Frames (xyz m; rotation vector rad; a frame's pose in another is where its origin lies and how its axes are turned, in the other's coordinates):
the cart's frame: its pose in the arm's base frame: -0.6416 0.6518 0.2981 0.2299 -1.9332 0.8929
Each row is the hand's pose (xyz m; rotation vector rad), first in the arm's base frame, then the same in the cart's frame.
Working: the arm's base frame: its pose in the cart's frame: -0.7137 -0.6406 0.0750 -0.2299 1.9332 -0.8929

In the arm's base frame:
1: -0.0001 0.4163 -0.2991 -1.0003 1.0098 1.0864
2: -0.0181 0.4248 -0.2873 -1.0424 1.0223 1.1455
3: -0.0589 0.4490 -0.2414 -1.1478 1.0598 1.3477
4: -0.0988 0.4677 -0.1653 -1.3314 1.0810 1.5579
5: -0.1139 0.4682 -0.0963 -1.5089 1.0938 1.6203
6: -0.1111 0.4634 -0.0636 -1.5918 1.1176 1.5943
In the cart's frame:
1: -0.8775 -0.1968 -0.1223 0.8007 2.7191 0.9013
2: -0.8566 -0.1875 -0.1187 0.8413 2.6893 0.9952
3: -0.7924 -0.1722 -0.1193 0.9949 2.5638 1.2659
4: -0.7047 -0.1762 -0.1250 1.0928 2.3842 1.6207
5: -0.6395 -0.2020 -0.1338 -1.0553 -2.2953 -1.8644
6: -0.6149 -0.2229 -0.1414 -0.9745 -2.2413 -1.8992

